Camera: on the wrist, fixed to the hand. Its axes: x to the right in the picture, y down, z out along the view.
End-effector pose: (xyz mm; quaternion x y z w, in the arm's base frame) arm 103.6 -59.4 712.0 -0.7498 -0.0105 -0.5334 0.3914
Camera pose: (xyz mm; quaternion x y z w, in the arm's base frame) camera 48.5 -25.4 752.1 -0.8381 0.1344 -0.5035 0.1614
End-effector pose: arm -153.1 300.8 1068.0 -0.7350 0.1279 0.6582 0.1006
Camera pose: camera -104.4 358.9 1074.7 0.7234 0.0669 -0.6784 0.1094
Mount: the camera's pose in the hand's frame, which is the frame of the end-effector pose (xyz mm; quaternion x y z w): -5.0 -70.5 -28.3 -0.2840 -0.0152 -0.0014 0.9587
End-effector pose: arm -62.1 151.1 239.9 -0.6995 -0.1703 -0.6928 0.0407
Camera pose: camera -109.8 208.1 223.4 0.6925 -0.0319 0.7020 0.1632
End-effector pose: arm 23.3 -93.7 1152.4 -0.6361 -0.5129 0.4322 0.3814
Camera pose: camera 26.7 -86.9 1228.2 -0.7109 -0.6212 0.2778 0.1778
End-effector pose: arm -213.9 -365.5 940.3 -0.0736 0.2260 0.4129 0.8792
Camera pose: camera -172.7 -423.6 913.5 -0.3143 0.0859 0.4599 0.8260
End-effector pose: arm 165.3 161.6 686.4 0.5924 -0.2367 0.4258 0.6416
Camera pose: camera 215.3 192.0 637.7 0.3925 -0.3568 0.3311 0.7804
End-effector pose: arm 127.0 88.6 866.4 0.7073 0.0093 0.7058 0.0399
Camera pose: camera 101.8 159.7 856.5 0.6774 -0.1911 0.6685 0.2402
